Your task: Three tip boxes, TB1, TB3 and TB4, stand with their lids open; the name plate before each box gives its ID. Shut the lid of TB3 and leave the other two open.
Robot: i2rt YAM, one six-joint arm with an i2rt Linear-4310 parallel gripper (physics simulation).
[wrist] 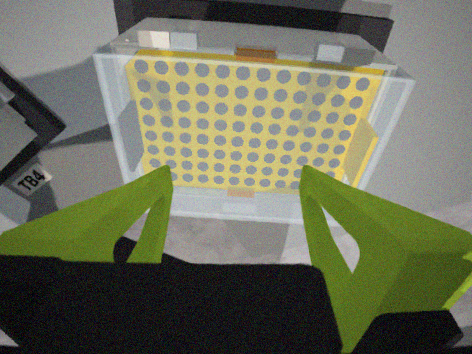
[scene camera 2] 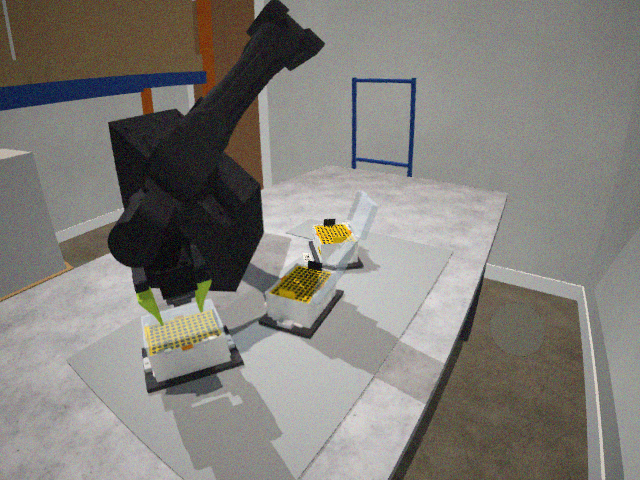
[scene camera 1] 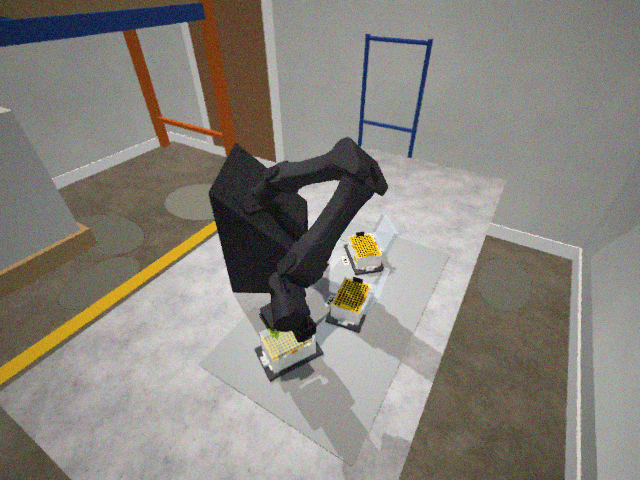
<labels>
same spot on clear lid: [scene camera 1: 286, 343] = [scene camera 2: 174, 331]
</labels>
